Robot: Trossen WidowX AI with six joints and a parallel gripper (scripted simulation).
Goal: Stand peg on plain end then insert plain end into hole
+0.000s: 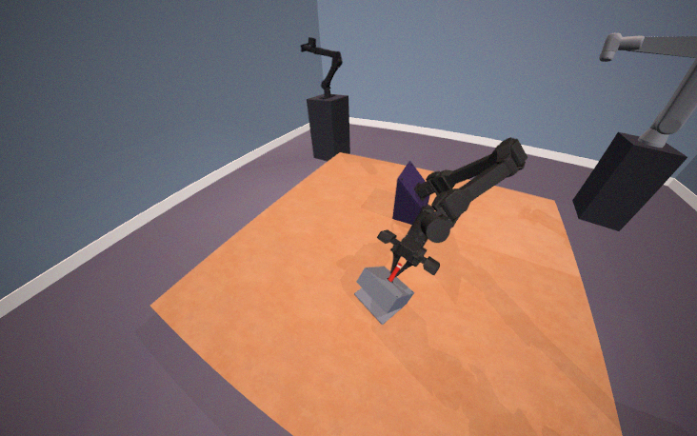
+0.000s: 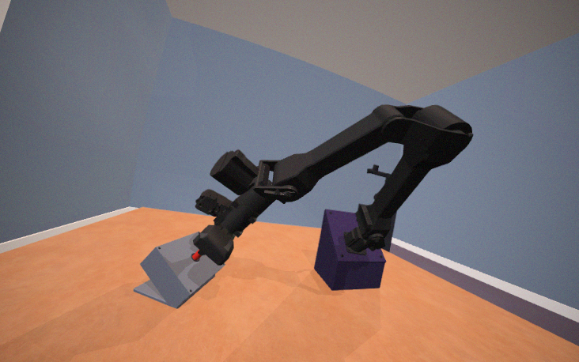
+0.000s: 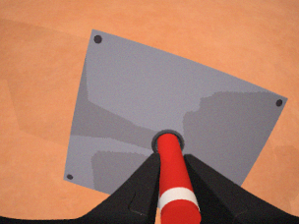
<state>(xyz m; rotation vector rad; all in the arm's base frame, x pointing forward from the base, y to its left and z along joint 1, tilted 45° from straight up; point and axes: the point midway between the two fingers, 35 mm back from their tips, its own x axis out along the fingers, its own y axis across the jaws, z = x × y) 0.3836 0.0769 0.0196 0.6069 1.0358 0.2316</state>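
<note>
Now: the grey sloped panel 40 mm below my gripper tip, 30 mm ahead of it and 10 mm to the right of it. Also, from my gripper tip: red peg: 10 mm behind, 10 mm above.
</note>
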